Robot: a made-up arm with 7 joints.
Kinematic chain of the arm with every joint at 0, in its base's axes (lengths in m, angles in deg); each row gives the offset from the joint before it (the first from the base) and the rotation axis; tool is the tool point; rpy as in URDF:
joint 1: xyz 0 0 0.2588 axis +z
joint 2: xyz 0 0 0 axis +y
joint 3: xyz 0 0 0.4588 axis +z
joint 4: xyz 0.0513 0 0 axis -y
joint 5: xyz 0.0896 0 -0.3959 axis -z
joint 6: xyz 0 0 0 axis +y
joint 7: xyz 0.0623 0 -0.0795 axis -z
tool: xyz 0 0 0 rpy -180 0 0
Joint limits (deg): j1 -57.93..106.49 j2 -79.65..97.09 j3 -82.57..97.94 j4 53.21..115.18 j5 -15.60..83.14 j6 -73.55..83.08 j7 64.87..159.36
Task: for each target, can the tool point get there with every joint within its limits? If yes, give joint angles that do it. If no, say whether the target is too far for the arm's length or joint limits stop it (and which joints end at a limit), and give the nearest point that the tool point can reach.
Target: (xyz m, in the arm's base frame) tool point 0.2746 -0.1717 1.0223
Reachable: yes | joints 72.11 -31.88 -33.19 103.80 63.61 -22.55 145.44
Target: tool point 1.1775 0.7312 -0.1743
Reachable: no: too far | nearest point 0.7304 0.4536 -0.0099 | short by 0.551 m
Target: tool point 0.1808 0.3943 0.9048
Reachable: yes | joints 69.44 -5.89 -4.21 84.08 -3.47 -32.48 125.11
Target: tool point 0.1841 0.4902 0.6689
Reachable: yes | joints -24.31 -29.35 73.42 68.45 45.68 26.05 107.33
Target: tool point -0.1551 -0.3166 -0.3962
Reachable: no: joint limits stop it (at a limit: joint 1, joint 2) | nearest point -0.0629 -0.3353 -0.2605 | short by 0.165 m
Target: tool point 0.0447 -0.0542 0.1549
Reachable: no: joint limits stop it (at a limit: joint 4, joint 6) | nearest point 0.1701 -0.2063 -0.1367 | short by 0.352 m
